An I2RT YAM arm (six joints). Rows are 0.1 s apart.
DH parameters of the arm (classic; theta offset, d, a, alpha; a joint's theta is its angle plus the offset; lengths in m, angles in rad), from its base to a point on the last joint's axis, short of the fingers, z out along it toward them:
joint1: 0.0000 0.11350 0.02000 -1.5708
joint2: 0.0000 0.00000 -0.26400 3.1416
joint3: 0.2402 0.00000 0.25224 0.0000
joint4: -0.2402 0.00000 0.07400 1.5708
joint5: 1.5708 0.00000 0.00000 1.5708
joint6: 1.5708 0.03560 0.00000 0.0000
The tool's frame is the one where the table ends.
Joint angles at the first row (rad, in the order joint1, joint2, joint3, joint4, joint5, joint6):
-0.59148, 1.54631, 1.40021, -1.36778, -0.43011, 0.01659
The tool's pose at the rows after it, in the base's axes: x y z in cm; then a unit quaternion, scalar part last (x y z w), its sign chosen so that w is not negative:
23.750, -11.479, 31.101, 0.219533, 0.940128, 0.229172, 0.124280
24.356, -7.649, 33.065, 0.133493, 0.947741, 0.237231, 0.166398
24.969, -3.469, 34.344, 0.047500, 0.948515, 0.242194, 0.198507
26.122, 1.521, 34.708, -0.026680, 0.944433, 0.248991, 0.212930
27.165, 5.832, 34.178, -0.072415, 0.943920, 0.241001, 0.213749
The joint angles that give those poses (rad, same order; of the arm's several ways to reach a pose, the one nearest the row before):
-0.51671, 1.49979, 1.41241, -1.36280, -0.51480, -0.02613
-0.37632, 1.43452, 1.42269, -1.31933, -0.54227, -0.02956
-0.21076, 1.38877, 1.42272, -1.24914, -0.54036, -0.01124
-0.00783, 1.38798, 1.42230, -1.14918, -0.50603, 0.05550
0.15736, 1.42196, 1.42233, -1.06412, -0.43583, 0.11884

